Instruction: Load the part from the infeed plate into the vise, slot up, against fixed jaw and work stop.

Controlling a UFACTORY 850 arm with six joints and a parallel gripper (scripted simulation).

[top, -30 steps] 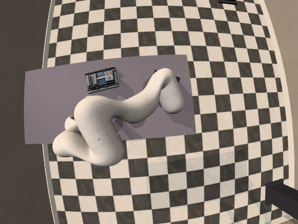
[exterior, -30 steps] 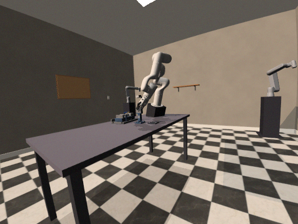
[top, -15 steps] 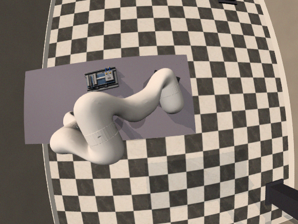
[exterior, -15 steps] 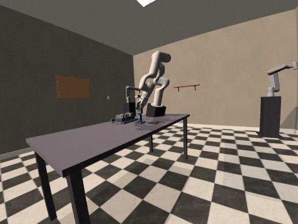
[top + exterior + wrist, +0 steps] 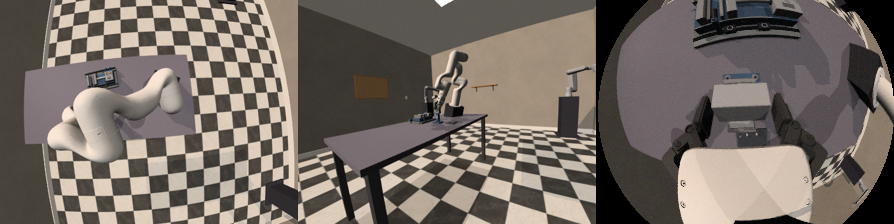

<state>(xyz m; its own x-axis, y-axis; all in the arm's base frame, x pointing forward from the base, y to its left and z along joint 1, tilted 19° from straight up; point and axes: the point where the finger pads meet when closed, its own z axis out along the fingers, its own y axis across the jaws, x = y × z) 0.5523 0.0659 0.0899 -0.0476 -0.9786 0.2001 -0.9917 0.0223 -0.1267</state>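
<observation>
Right now the part is 1 cm to the right of my hand and 1 cm below it. Round my hand: vise (24 cm to the right, 13 cm below, 1 cm behind); air cylinder rod (24 cm to the right, 9 cm below, 3 cm behind).
</observation>
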